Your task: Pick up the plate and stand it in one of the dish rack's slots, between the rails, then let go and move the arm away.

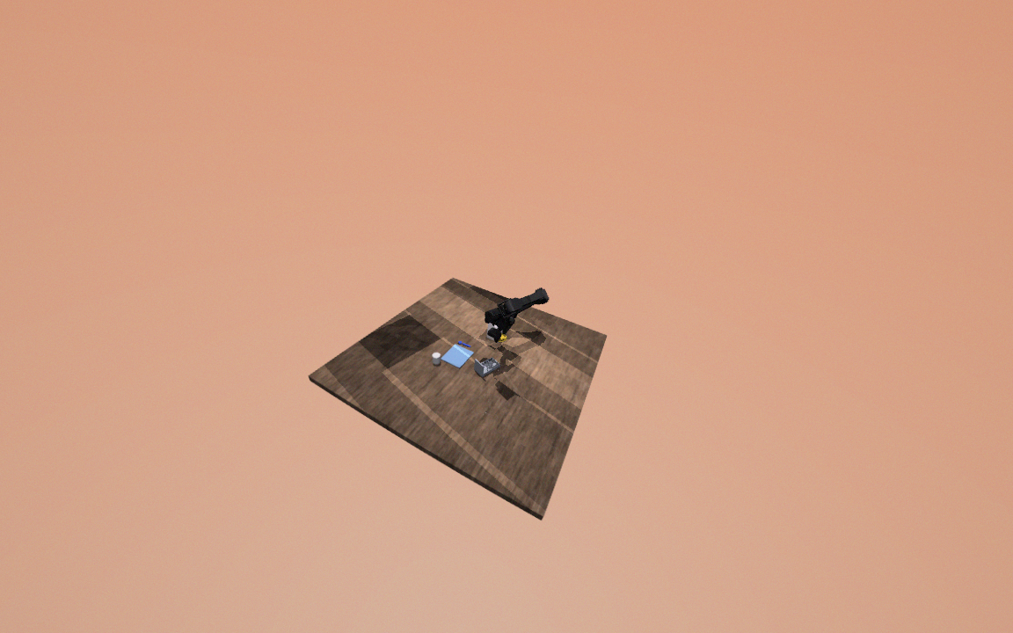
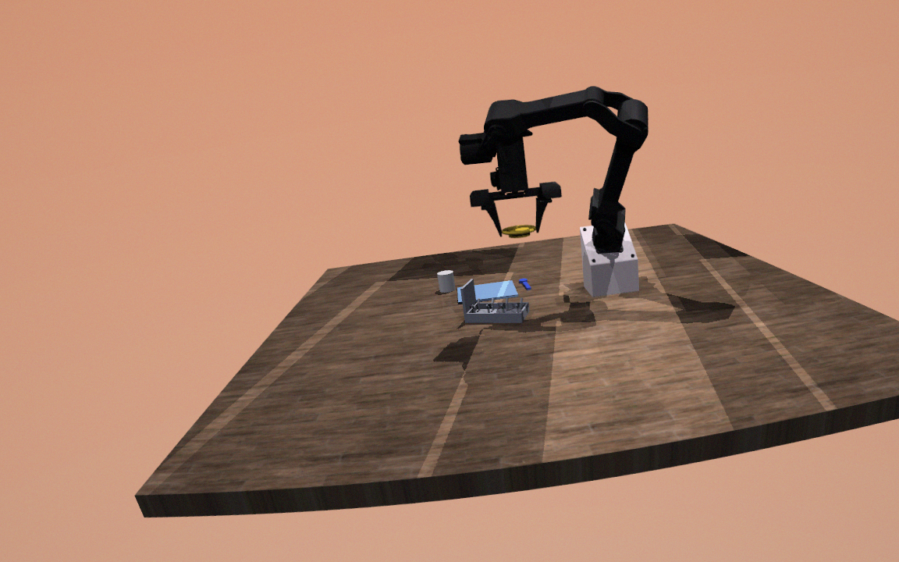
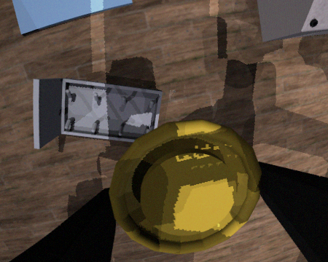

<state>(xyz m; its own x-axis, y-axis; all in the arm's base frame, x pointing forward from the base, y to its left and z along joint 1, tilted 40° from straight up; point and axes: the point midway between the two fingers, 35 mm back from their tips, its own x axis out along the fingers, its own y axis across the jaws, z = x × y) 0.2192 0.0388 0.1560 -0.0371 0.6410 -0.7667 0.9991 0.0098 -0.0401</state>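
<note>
Now: the grey dish rack 70 mm ahead of my gripper tip, 20 mm to the right of it and 160 mm below it. From my gripper tip the other things lie so: blue spoon 10 mm behind, 240 mm to the right, 180 mm below; then light blue mat 90 mm ahead, 210 mm to the right, 180 mm below; then yellow plate 10 mm above.
</note>
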